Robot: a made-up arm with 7 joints. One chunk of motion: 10 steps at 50 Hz.
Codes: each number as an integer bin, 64 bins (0 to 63) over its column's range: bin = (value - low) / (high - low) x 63, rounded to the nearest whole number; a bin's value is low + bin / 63 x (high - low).
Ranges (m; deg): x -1.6..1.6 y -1.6..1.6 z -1.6..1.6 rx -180..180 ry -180..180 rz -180..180
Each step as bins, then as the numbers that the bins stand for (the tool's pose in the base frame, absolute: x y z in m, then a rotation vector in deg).
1 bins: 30 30 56 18 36 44
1 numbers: -0.0762 -0.0762 1.2444 -77.14 25.71 71.43
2 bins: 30 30 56 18 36 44
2 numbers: -0.0762 -0.0762 1.2444 -77.14 25.71 71.43
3 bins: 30 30 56 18 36 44
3 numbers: -0.0762 -0.0762 1.2444 -77.14 25.71 71.43
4 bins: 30 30 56 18 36 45
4 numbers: -0.0762 -0.0762 1.2444 -77.14 25.71 77.14
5 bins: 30 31 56 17 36 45
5 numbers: -0.0762 -0.0254 1.2444 -82.86 25.71 77.14
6 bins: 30 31 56 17 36 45
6 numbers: -0.0762 -0.0254 1.2444 -82.86 25.71 77.14
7 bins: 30 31 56 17 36 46
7 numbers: -0.0762 -0.0254 1.2444 -82.86 25.71 82.86
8 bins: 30 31 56 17 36 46
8 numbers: -0.0762 -0.0254 1.2444 -82.86 25.71 82.86
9 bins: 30 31 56 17 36 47
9 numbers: -0.0762 -0.0254 1.2444 -82.86 25.71 88.57
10 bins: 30 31 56 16 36 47
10 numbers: -0.0762 -0.0254 1.2444 -88.57 25.71 88.57
